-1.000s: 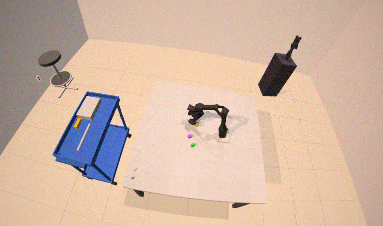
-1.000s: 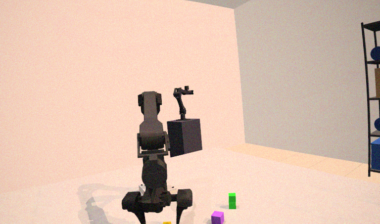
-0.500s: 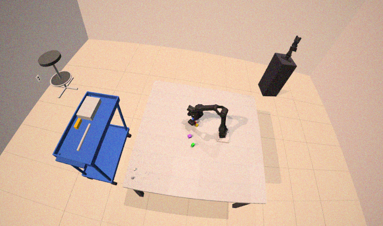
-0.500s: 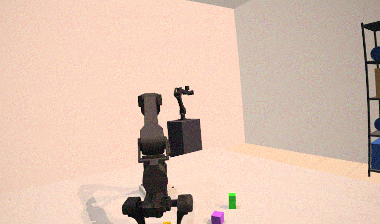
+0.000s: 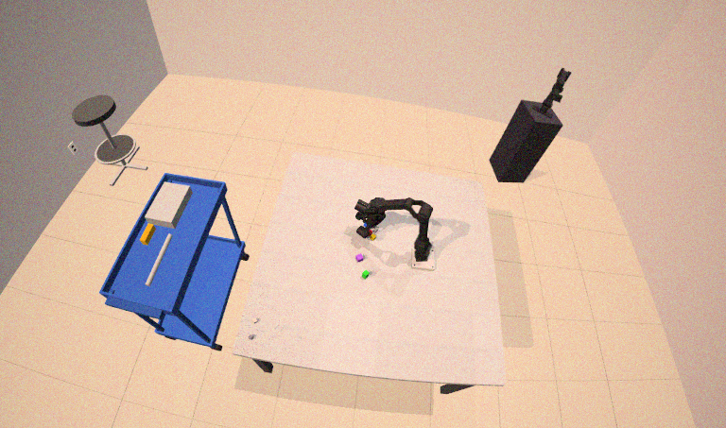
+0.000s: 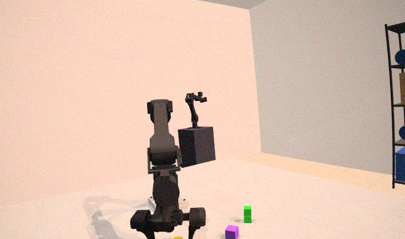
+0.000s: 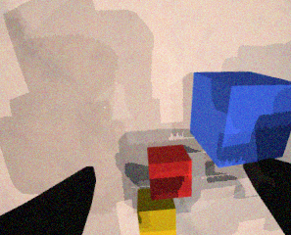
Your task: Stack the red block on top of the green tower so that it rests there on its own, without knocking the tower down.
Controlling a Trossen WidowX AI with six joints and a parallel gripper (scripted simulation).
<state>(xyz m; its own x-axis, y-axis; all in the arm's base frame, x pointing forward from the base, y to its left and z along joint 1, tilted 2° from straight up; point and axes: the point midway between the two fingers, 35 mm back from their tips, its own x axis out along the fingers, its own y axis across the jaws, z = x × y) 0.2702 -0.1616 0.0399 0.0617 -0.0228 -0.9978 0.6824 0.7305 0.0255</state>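
The red block lies 1 cm below my gripper tip. From my gripper tip the other things lie so: yellow cube: 2 cm behind, 3 cm to the left, 1 cm below; then blue cube: 5 cm to the right; then purple cube: 6 cm ahead, 16 cm to the left.
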